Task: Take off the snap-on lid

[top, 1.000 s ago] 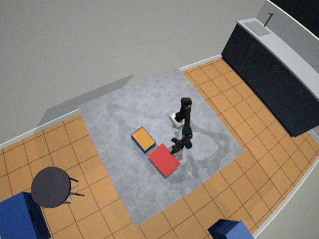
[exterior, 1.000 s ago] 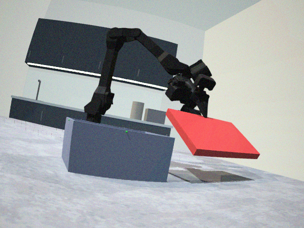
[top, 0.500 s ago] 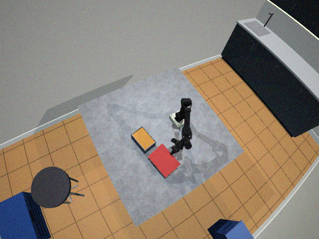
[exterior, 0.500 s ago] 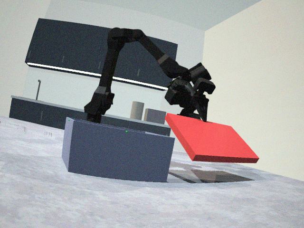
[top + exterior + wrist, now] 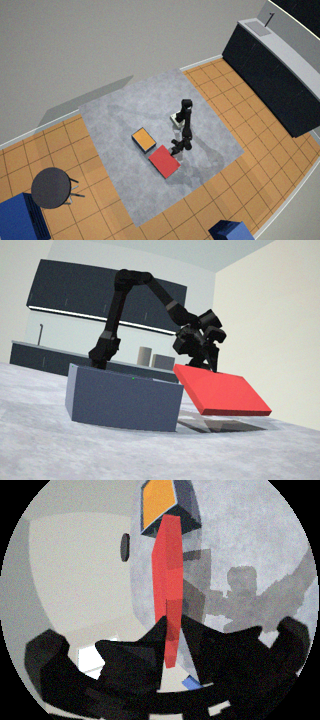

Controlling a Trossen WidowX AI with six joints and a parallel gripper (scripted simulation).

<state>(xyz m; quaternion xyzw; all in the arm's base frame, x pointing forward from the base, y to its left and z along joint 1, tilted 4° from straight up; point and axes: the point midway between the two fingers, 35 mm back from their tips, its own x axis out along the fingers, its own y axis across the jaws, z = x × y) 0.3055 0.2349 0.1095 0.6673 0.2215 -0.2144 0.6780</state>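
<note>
Right now the red lid is 70 mm ahead of my gripper tip and 40 mm below it. The rest, counted from my gripper tip: blue-grey storage box 280 mm to the right, 80 mm below, 80 mm ahead.
</note>
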